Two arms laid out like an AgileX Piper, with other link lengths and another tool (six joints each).
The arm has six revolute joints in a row. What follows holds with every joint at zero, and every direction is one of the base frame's. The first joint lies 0.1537 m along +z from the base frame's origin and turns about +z. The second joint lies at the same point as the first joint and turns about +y. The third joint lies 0.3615 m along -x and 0.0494 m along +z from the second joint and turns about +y. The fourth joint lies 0.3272 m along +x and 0.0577 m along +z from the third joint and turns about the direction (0.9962, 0, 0.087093). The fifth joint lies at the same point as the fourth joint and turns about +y. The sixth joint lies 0.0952 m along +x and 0.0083 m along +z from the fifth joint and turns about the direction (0.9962, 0, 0.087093). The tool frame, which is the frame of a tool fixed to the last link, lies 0.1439 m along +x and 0.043 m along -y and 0.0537 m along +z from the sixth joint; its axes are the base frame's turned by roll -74.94, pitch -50.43 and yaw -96.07 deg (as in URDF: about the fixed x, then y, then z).
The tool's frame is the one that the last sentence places.
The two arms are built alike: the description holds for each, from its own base.
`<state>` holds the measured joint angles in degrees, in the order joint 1, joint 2, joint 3, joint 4, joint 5, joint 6, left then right.
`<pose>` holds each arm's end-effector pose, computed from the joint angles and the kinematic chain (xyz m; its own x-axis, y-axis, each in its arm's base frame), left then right.
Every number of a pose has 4 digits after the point.
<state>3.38 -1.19 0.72 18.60 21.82 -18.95 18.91 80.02 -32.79 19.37 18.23 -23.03</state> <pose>0.2138 -0.0001 0.2314 0.3142 -0.5898 0.7439 0.0946 -0.7603 -0.6427 0.3960 0.1207 0.1275 0.8819 -0.2970 0.3662 -0.1017 -0.8782 -0.4673</pose>
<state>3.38 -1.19 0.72 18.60 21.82 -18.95 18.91 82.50 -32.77 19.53 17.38 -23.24</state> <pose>0.2138 -0.0001 0.2314 0.3142 -0.5898 0.7439 0.0946 -0.7603 -0.6427 0.3973 0.1202 0.1117 0.8907 -0.2946 0.3462 -0.1161 -0.8837 -0.4534</pose>
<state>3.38 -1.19 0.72 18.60 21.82 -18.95 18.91 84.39 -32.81 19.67 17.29 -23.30</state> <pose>0.2138 -0.0001 0.2314 0.3142 -0.5898 0.7439 0.0946 -0.7603 -0.6427 0.3964 0.1198 0.0986 0.9001 -0.2926 0.3227 -0.1302 -0.8877 -0.4417</pose>
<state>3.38 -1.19 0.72 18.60 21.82 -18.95 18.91 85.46 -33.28 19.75 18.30 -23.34</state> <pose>0.2138 -0.0001 0.2314 0.3142 -0.5898 0.7439 0.0946 -0.7603 -0.6427 0.3950 0.1210 0.0916 0.9096 -0.2881 0.2993 -0.1389 -0.8899 -0.4345</pose>
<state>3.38 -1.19 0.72 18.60 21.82 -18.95 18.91 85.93 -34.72 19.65 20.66 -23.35</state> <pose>0.2138 -0.0001 0.2314 0.3142 -0.5898 0.7439 0.0946 -0.7603 -0.6427 0.3962 0.1250 0.0923 0.9195 -0.2784 0.2774 -0.1393 -0.8909 -0.4323</pose>
